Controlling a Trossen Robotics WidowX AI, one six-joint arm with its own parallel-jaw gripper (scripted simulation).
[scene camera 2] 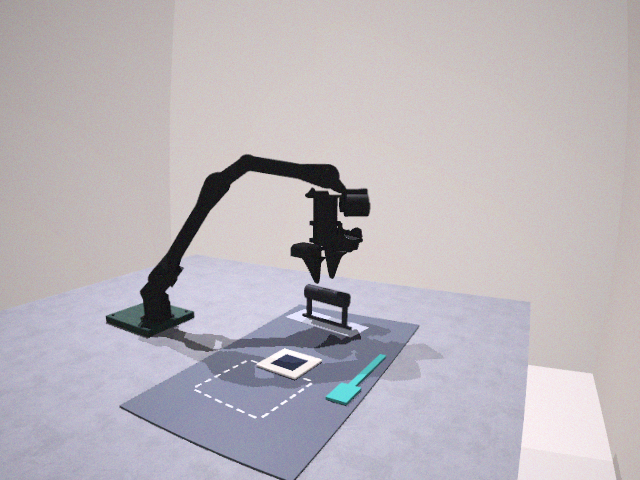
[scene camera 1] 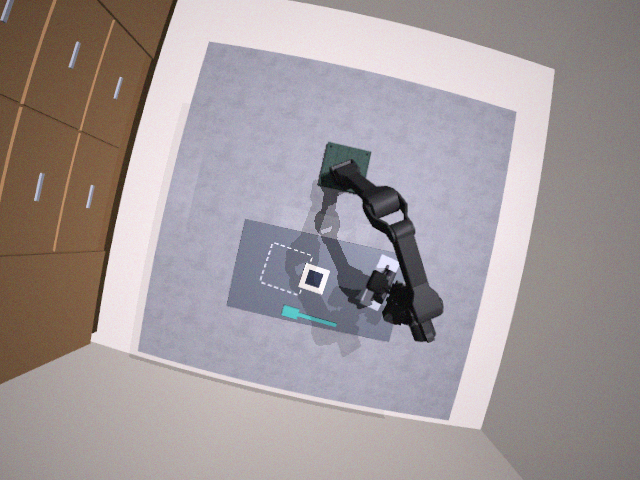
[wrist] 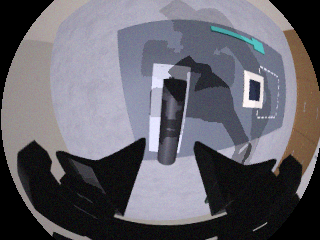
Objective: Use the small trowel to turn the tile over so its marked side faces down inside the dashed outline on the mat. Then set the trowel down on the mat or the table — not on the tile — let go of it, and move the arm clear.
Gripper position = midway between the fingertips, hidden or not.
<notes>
My gripper (scene camera 2: 324, 280) is open, holding nothing. I also see a teal trowel (scene camera 2: 343, 393).
My gripper is seen too in scene camera 1 (scene camera 1: 389, 286) and in the wrist view (wrist: 170, 143).
</notes>
